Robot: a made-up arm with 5 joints. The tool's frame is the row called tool. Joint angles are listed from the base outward. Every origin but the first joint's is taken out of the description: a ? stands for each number. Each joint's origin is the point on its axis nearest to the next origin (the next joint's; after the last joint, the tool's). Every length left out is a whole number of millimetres.
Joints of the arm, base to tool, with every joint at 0 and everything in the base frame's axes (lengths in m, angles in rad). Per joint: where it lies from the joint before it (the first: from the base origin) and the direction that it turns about. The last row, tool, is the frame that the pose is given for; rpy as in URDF.
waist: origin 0.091 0 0.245 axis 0 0 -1
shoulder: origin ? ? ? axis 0 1 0
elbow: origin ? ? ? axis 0 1 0
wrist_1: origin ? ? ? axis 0 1 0
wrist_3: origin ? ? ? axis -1 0 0
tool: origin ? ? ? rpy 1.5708 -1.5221 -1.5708
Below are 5 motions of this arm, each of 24 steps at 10 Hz.
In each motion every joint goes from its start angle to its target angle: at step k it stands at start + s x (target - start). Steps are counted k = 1, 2, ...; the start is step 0. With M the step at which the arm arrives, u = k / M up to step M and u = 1 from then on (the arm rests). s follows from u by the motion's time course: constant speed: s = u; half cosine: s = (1 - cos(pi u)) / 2; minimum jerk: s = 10 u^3 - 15 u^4 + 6 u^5.
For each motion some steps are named. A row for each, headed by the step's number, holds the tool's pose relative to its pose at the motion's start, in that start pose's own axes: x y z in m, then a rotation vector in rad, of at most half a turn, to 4 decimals.
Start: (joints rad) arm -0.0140 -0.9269 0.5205 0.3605 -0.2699
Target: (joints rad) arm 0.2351 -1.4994 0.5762 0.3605 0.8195
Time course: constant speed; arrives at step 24
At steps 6, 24:
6: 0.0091 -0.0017 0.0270 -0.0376 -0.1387 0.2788
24: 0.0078 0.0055 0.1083 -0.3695 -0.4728 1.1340

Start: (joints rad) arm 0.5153 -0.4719 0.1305 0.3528 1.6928
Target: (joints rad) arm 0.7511 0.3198 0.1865 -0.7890 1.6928
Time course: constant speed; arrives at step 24
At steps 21, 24:
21: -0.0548 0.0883 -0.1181 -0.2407 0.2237 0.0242
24: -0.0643 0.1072 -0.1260 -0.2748 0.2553 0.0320

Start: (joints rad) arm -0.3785 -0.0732 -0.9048 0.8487 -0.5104
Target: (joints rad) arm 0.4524 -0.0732 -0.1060 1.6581 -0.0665
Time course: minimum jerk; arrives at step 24
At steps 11, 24:
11: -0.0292 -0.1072 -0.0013 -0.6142 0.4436 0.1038
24: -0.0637 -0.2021 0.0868 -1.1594 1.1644 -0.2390

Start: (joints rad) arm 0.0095 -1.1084 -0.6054 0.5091 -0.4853
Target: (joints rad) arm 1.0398 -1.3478 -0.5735 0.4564 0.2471
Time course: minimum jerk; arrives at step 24
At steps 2, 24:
2: -0.0001 0.0006 0.0003 -0.0009 -0.0021 0.0086
24: -0.1124 0.1078 0.0252 -0.2166 -0.2985 1.7289

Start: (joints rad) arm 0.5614 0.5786 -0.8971 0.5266 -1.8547
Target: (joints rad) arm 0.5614 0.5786 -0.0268 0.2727 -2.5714
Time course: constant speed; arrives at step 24
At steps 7, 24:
7: 0.0142 -0.0410 -0.0123 -0.1632 -0.0762 -0.2085
24: 0.0497 -0.1439 0.0010 -0.4851 -0.4011 -0.6935

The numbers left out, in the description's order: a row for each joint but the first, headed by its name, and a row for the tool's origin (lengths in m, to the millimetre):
shoulder: 0.019 0.013 0
elbow: 0.044 0 0.176
wrist_1: 0.126 0 0.005
wrist_3: 0.081 0 0
tool: 0 0 0

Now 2 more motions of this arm.
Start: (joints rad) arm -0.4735 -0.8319 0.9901 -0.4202 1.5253
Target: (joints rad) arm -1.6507 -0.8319 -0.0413 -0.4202 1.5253
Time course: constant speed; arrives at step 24
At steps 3, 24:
3: 0.0198 -0.0249 -0.0013 -0.1150 -0.1510 -0.0472
24: 0.0271 -0.1970 0.0784 -0.8192 -0.9545 -0.8599

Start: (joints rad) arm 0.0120 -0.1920 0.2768 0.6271 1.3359
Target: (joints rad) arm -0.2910 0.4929 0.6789 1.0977 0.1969
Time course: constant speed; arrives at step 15
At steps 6, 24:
6: 0.0035 0.0777 -0.0490 0.5766 0.2497 -0.3354
24: -0.0099 0.1839 -0.0440 1.0482 1.1594 -0.5687

